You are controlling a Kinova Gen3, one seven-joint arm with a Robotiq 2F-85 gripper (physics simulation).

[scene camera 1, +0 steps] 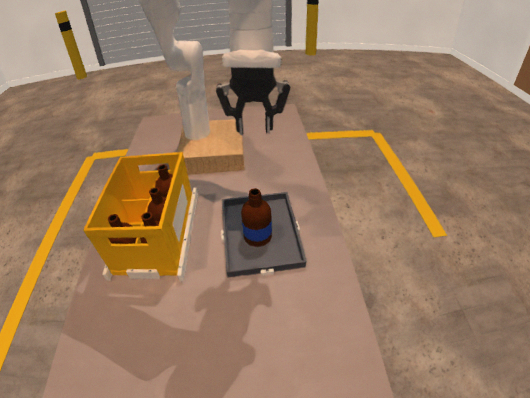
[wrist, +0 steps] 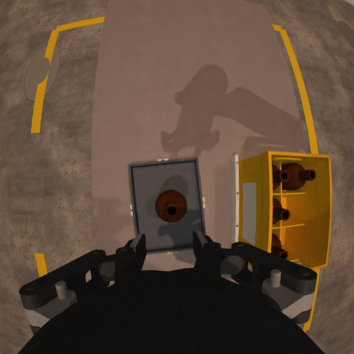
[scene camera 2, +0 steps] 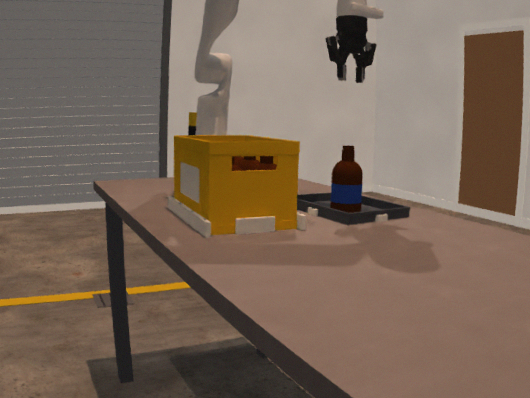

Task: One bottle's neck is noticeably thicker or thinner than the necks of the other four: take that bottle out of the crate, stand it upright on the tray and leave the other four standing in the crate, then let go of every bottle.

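Frame: origin at the arm's base, x up, y back, z right, level; millimetres.
Where they show: gripper, fingertip midpoint: [scene camera 1: 254, 132] [scene camera 2: 350, 81]; arm's base, origin of the base link: [scene camera 1: 197, 132].
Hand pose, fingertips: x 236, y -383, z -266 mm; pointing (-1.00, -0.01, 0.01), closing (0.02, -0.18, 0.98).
Observation:
Each offset is from my fingertips to the centre of the thing.
A brown bottle with a blue label @(dx -231, dy -8, dz +6 mm) [scene camera 1: 256, 220] [scene camera 2: 347, 180] [wrist: 171, 202] stands upright on the dark grey tray @(dx -301, dy +3, dz +0 mm) [scene camera 1: 282, 250] [scene camera 2: 357, 218] [wrist: 145, 180]. The yellow crate @(dx -226, dy -26, dz +293 mm) [scene camera 1: 140, 252] [scene camera 2: 252, 200] [wrist: 262, 215] holds several brown bottles; their necks show inside it in the first scene view and the wrist view, while its walls hide most of their bodies. The small views do not clearly show how the neck widths compare. My gripper [scene camera 1: 254, 131] [scene camera 2: 350, 80] [wrist: 169, 242] is open and empty, pointing down high above the bottle on the tray and apart from it.
White strips [scene camera 1: 187, 235] [scene camera 2: 255, 225] [wrist: 236, 200] edge the crate's base. Small white clips sit around the tray. A wooden block [scene camera 1: 215, 157] lies under the arm's base, behind the crate and tray. A gap separates crate and tray.

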